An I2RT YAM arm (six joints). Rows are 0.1 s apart.
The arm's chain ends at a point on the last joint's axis. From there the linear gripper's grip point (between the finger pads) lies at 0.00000 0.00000 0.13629 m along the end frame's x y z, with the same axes.
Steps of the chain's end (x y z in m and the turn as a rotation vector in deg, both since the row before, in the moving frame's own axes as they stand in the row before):
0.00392, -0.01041, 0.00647, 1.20, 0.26, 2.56
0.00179, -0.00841, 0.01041, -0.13, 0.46, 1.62
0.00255, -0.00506, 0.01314, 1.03, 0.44, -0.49
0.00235, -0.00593, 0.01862, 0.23, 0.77, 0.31
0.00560, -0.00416, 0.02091, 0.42, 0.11, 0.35
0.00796, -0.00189, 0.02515, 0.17, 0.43, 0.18
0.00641, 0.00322, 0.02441, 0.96, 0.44, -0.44
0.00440, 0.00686, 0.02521, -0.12, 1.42, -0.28
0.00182, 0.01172, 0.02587, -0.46, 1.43, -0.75
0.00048, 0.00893, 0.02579, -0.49, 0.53, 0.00
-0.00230, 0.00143, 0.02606, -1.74, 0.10, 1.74
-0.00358, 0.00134, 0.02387, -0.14, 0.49, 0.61
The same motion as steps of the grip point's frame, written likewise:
0.00460, -0.01325, 0.00644, 1.20, 0.26, 2.56
0.00288, -0.00809, 0.01041, -0.13, 0.46, 1.62
0.00359, -0.00751, 0.01311, 1.03, 0.44, -0.49
0.00418, -0.00647, 0.01861, 0.23, 0.77, 0.31
0.00586, -0.00516, 0.02091, 0.42, 0.11, 0.35
0.00898, -0.00229, 0.02515, 0.17, 0.43, 0.18
0.00745, 0.00093, 0.02439, 0.96, 0.44, -0.44
0.00778, 0.00714, 0.02517, -0.12, 1.42, -0.28
0.00523, 0.01279, 0.02582, -0.46, 1.43, -0.75
0.00174, 0.01010, 0.02578, -0.49, 0.53, 0.00
-0.00213, 0.00557, 0.02600, -1.74, 0.10, 1.74
-0.00242, 0.00168, 0.02386, -0.14, 0.49, 0.61

